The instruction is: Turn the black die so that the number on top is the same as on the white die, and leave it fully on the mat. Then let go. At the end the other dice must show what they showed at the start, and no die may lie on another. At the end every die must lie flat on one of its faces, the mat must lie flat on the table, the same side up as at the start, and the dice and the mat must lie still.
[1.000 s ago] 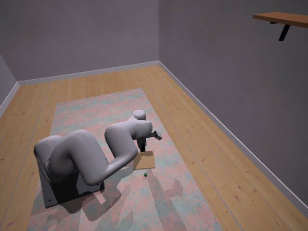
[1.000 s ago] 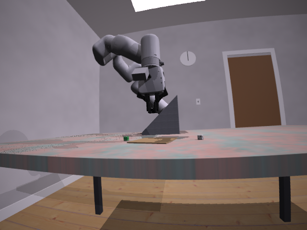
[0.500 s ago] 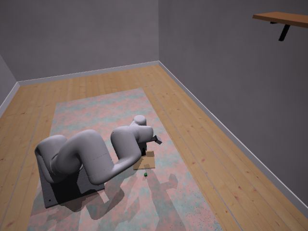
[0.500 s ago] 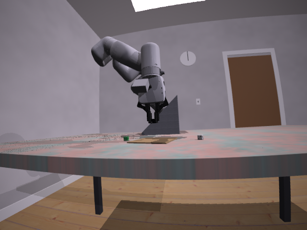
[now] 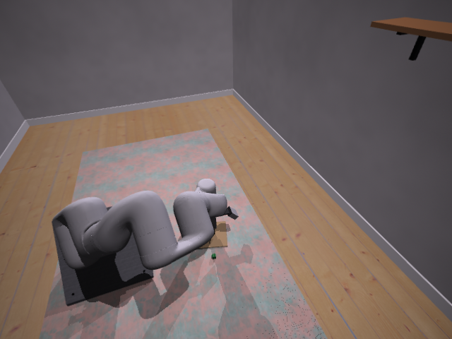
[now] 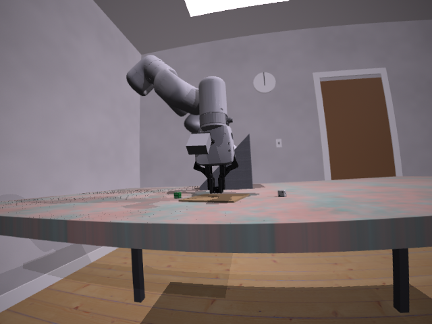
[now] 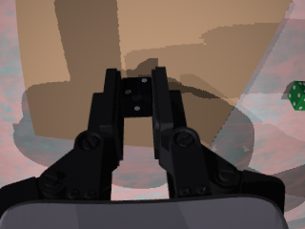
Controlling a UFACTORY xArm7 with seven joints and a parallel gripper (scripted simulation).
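Now: hand 3 cm above the tan mat. From my hand the other things lie so: green die: 12 cm to the right, 3 cm below, 1 cm behind; white die: 16 cm to the left, 3 cm below; black die: 1 cm below.
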